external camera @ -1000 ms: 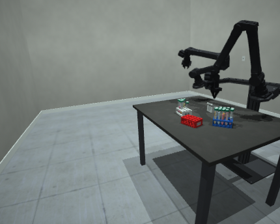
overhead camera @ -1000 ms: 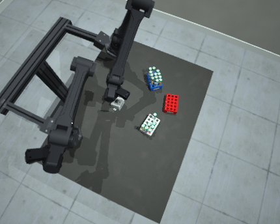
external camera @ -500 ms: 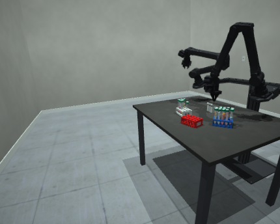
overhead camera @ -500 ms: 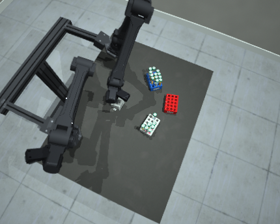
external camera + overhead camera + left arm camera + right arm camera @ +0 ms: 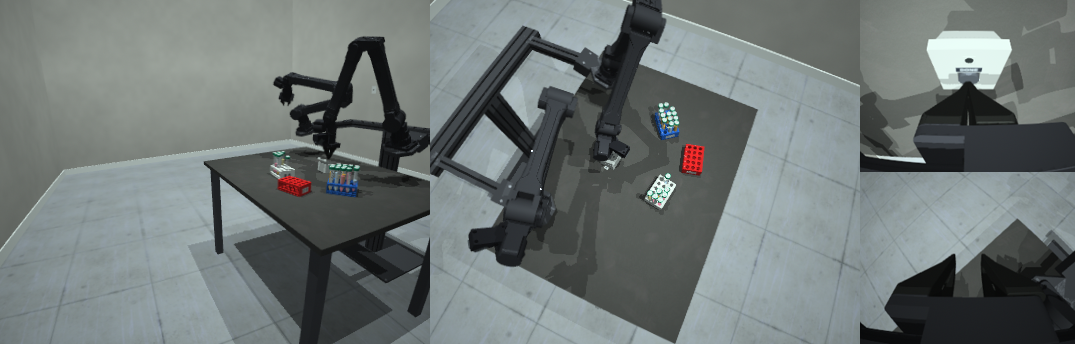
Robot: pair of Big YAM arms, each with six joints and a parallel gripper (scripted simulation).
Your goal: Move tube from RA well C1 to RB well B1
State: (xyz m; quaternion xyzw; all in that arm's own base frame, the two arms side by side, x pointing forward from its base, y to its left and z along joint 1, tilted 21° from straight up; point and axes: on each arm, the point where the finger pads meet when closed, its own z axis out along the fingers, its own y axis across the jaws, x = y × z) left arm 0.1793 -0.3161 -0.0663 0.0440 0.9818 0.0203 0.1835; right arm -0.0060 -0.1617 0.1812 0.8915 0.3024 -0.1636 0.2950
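My left hand is 30 mm above the white button box and 10 mm short of it. From my left hand the other things lie so: tube: 310 mm to the left, 160 mm ahead, 10 mm below; then white rack RB: 280 mm ahead, 70 mm to the right, 50 mm below; then red rack: 360 mm ahead, 140 mm to the left, 50 mm below.
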